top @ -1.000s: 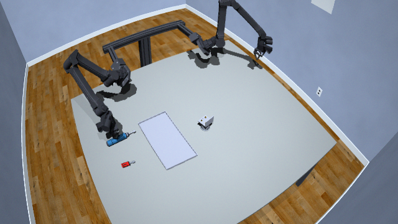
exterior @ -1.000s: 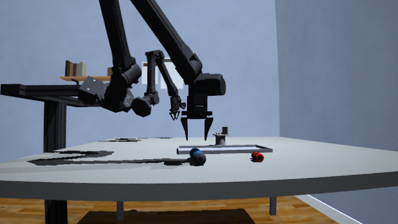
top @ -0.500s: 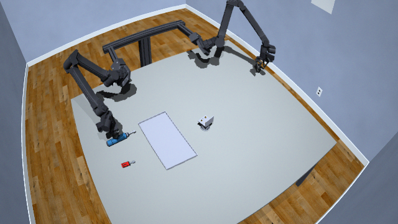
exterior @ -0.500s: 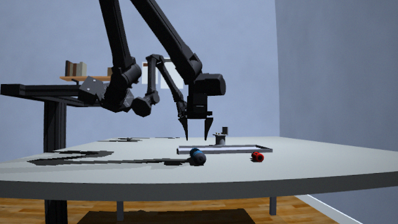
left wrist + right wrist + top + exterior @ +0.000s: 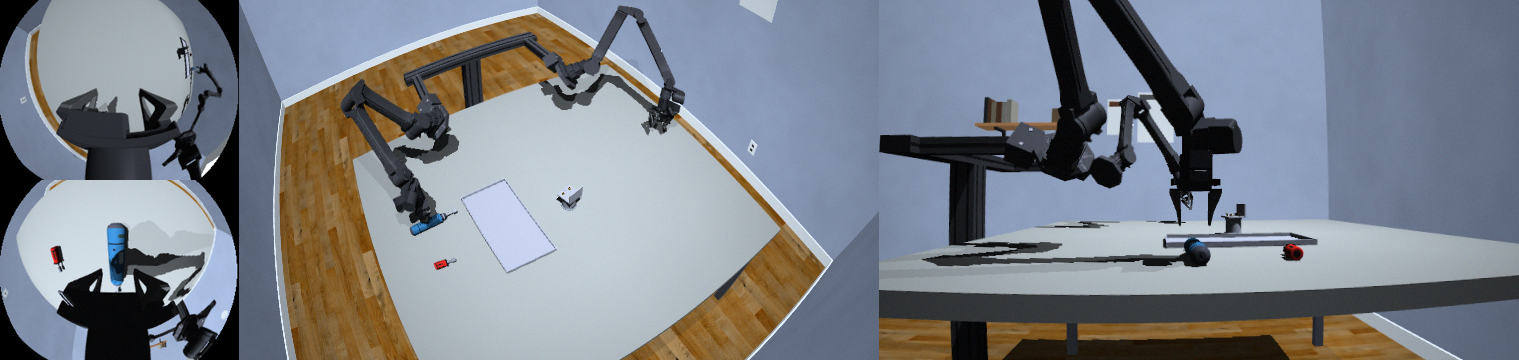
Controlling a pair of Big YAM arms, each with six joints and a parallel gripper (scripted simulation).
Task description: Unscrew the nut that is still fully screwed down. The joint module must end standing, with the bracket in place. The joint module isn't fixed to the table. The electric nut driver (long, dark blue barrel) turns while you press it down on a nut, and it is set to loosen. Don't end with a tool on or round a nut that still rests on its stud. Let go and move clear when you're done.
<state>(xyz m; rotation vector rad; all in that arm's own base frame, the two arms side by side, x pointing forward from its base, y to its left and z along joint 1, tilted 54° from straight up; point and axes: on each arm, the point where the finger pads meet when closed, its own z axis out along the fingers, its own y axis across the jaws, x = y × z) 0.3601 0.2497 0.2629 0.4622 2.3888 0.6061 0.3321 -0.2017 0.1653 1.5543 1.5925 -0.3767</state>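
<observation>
Now: left hand 600 mm to the left of the bracket, 130 mm short of it and 20 mm above it. From my left hand the other things lie so: red tool: 1190 mm to the right, 170 mm ahead, 80 mm below.
</observation>
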